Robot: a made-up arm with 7 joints.
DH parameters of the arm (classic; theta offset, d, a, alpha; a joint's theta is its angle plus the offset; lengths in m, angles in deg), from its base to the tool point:
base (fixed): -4.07 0 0 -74.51
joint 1: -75.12 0.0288 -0.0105 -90
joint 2: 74 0 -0.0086 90
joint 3: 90 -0.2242 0.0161 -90
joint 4: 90 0.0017 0.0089 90
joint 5: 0 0.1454 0 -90
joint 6: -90 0 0.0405 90
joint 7: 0 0 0 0
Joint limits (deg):
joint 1: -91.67..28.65
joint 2: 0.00..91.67
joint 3: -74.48..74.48
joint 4: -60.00..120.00
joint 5: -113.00..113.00
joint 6: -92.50..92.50
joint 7: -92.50..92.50
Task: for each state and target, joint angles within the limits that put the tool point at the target. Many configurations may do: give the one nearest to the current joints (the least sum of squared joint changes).
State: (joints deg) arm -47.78 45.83 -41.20 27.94 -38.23 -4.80 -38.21
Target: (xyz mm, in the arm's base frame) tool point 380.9 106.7 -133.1
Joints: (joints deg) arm -69.97 33.14 -38.84 60.29 -38.12 0.98 -38.21
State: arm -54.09 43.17 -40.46 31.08 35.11 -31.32 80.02
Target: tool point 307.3 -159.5 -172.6
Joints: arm -75.61 0.00 -68.58 53.52 37.58 -11.56 80.02
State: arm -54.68 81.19 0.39 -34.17 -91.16 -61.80 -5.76
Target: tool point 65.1 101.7 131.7
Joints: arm -62.77 89.95 8.25 -54.06 -86.98 -61.63 -5.76
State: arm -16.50 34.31 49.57 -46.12 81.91 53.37 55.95
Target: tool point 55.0 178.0 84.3
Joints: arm -24.88 63.68 56.63 -50.26 82.59 50.38 55.95
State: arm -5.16 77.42 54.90 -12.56 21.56 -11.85 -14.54
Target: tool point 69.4 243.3 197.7
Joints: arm -17.88 89.47 73.26 -4.14 21.16 -8.38 -14.54
